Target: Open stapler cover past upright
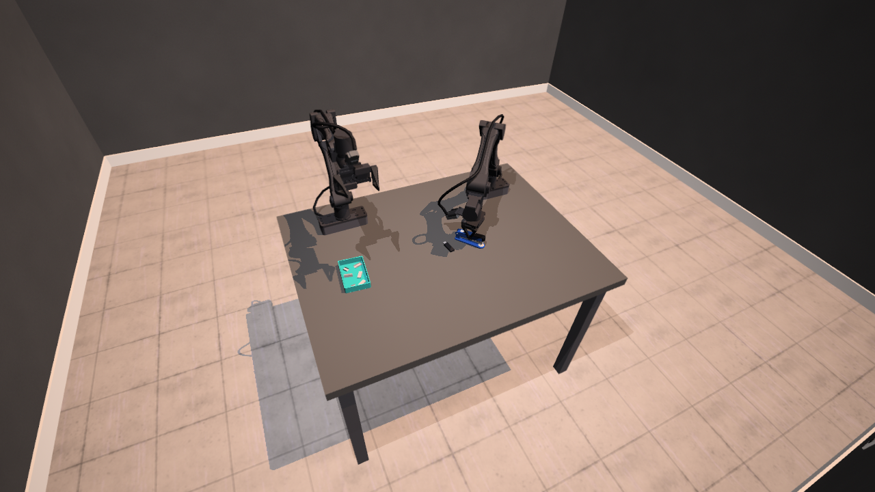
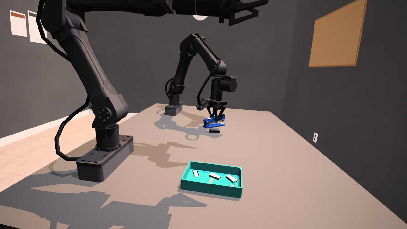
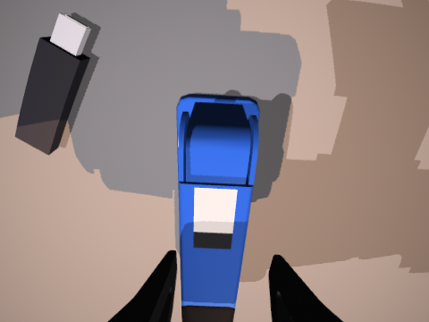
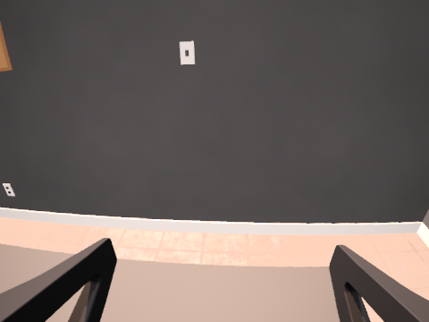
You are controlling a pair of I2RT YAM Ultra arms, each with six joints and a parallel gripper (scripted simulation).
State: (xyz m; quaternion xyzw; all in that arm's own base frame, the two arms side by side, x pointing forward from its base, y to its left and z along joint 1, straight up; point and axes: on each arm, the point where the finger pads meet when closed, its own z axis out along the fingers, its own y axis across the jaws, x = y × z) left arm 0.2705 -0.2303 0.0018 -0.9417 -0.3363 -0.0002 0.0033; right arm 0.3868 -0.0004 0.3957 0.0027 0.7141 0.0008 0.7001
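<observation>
Right now my left hand is 1 cm above the blue stapler. The rest, counted from my left hand: teal tray 50 cm to the right, 3 cm below, 3 cm ahead; then black usb stick 11 cm to the right, 4 cm below, 1 cm behind.
</observation>
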